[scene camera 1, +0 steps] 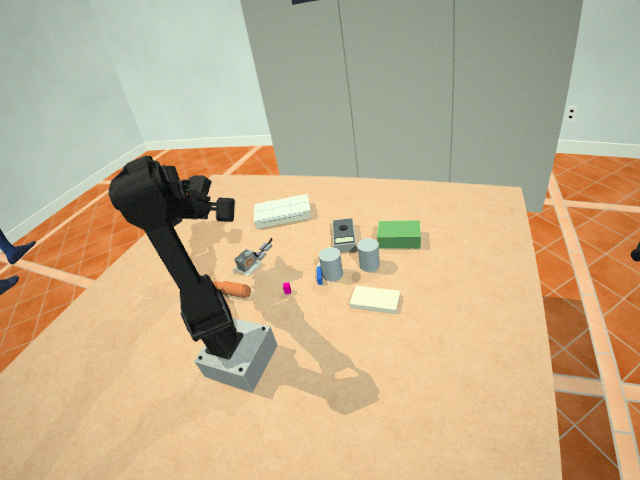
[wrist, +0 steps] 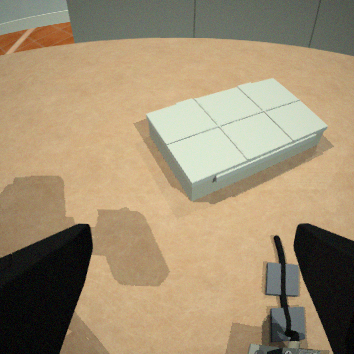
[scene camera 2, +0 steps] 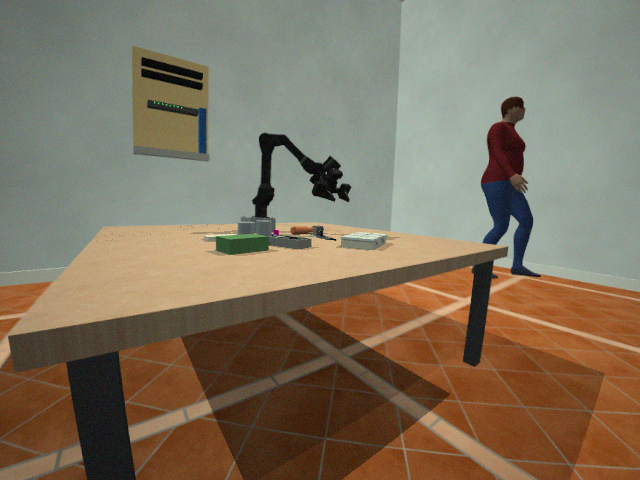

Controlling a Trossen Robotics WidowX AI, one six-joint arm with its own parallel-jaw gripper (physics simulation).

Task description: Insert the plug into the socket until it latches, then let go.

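Frame: origin at the arm's base, x up, y right, z ahead, level; metres.
Seen in the pictures: gripper, between the fingertips: (wrist: 195,237) (scene camera 2: 342,200); arm's base, origin of its link: (scene camera 1: 224,343) (scene camera 2: 260,217).
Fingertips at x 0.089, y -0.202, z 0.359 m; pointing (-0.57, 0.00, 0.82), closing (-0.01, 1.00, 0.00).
Observation:
Pixels of each thing's top centre, then the offset from my fingertips to it. "spot": a spot on its surface instead.
- small grey housing, centre of its top: (scene camera 1: 244,254) (scene camera 2: 318,226) dz -0.060, dx -0.109, dy +0.075 m
- black cable, a spot on its surface: (wrist: 283,280) spot: dz +0.026, dx -0.147, dy +0.087 m
- small blue piece, centre of its top: (scene camera 1: 318,270) dz -0.059, dx -0.134, dy +0.298 m
- dark meter box, centre of its top: (scene camera 1: 343,230) (scene camera 2: 289,236) dz +0.110, dx -0.124, dy +0.315 m
- green block, centre of its top: (scene camera 1: 398,228) (scene camera 2: 242,236) dz +0.128, dx -0.114, dy +0.477 m
- white panelled box, centre of its top: (wrist: 242,116) (scene camera 1: 281,206) (scene camera 2: 365,234) dz +0.205, dx -0.119, dy +0.066 m
- orange cylinder, centre of its top: (scene camera 1: 217,282) (scene camera 2: 309,226) dz -0.170, dx -0.120, dy +0.046 m
- magenta cube, centre of its top: (scene camera 1: 286,284) dz -0.132, dx -0.128, dy +0.236 m
- cream slab, centre of its top: (scene camera 1: 375,297) (scene camera 2: 221,235) dz -0.118, dx -0.139, dy +0.462 m
The socket looks to be the small grey housing (scene camera 1: 248,261) (scene camera 2: 317,230) with an orange-edged opening, standing on a light base; its top edge (wrist: 287,349) shows at the bottom of the wrist view. A black cable (wrist: 283,280) runs from it over two grey blocks. A small blue piece (scene camera 1: 318,275), possibly the plug, is beside the left grey cylinder; its details are too small to tell. My gripper (scene camera 1: 223,207) (scene camera 2: 338,197) (wrist: 195,237) is open and empty, high above the table, on the socket's side and away from the blue piece.
Two grey cylinders (scene camera 1: 330,264) (scene camera 1: 368,255) stand near a dark meter box (scene camera 1: 343,233) and a green block (scene camera 1: 398,234). A white panelled box (scene camera 1: 282,210) (wrist: 235,130) lies at the back. An orange cylinder (scene camera 1: 235,289), a magenta cube (scene camera 1: 286,288) and a cream slab (scene camera 1: 375,299) lie nearer the base.

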